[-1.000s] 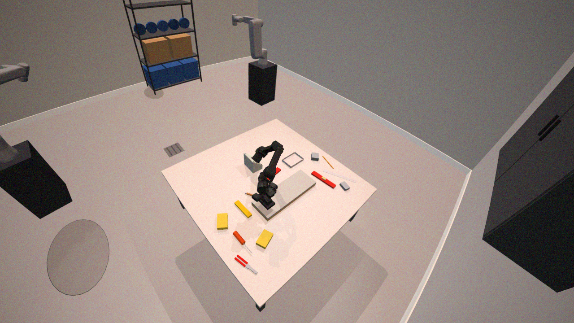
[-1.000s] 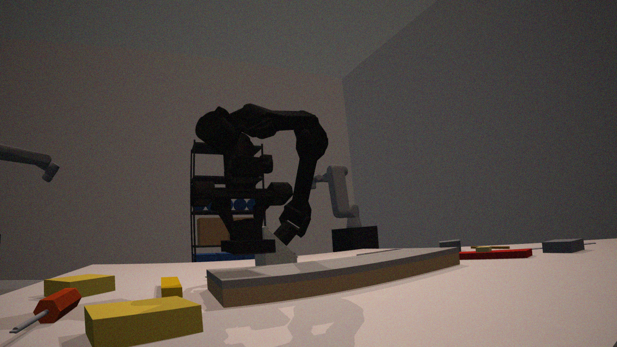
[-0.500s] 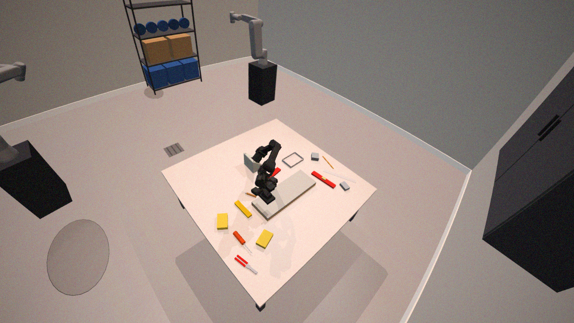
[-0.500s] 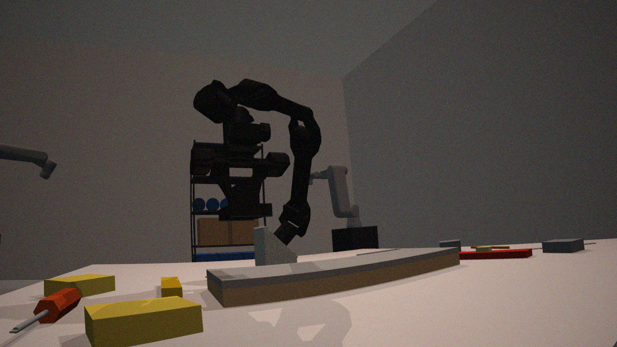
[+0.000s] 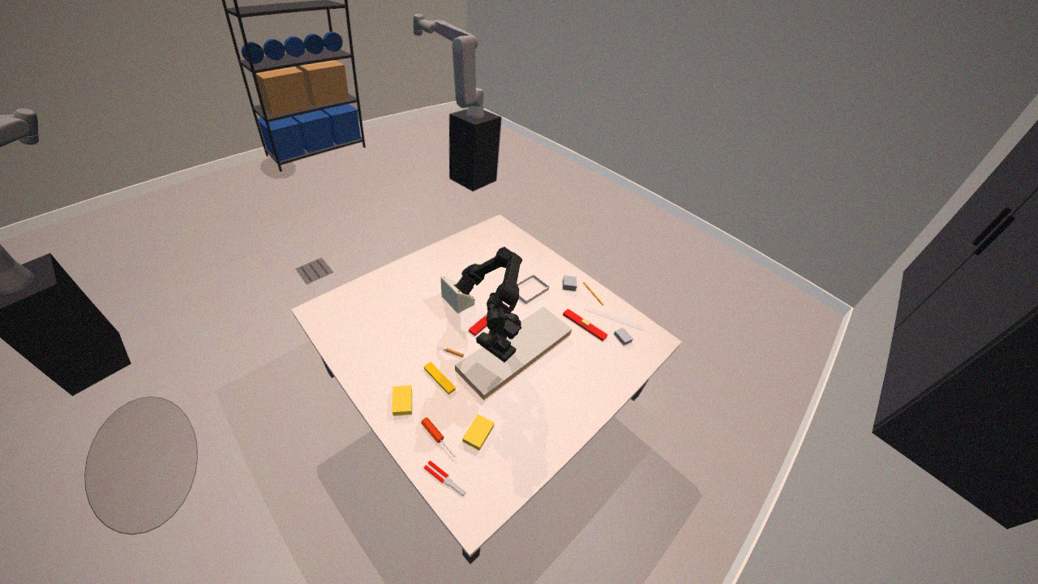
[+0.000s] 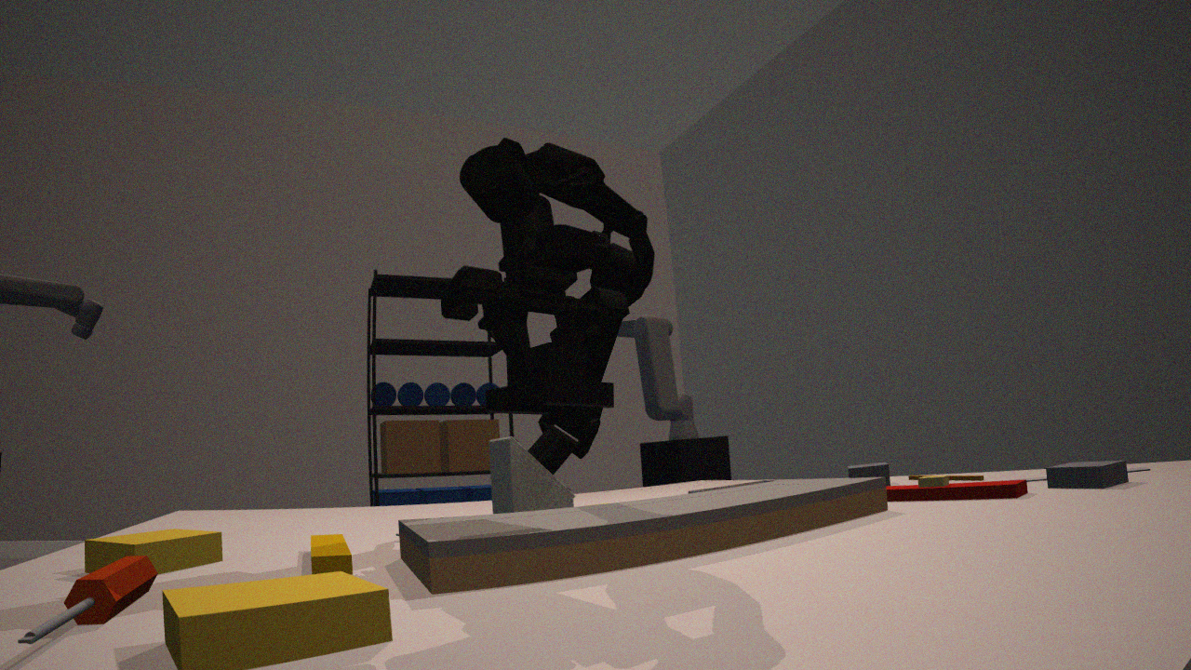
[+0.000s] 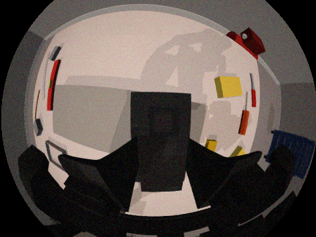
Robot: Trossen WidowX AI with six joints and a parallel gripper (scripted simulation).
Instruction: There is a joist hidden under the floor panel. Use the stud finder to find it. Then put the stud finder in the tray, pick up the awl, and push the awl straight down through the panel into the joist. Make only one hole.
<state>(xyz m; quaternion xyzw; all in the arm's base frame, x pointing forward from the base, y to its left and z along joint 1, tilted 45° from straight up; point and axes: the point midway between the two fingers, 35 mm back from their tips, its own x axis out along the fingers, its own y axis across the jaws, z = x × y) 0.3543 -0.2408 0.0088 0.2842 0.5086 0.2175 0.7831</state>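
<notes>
The grey tray is 47 cm to the left of my gripper tip, 21 cm behind it and 15 cm below it. From my gripper tip the other things lie so: stud finder (2 cm above, 1 cm ahead); then awl (22 cm behind, 16 cm below, 8 cm to the right); then pencil (69 cm to the left, 16 cm below, 3 cm ahead).
</notes>
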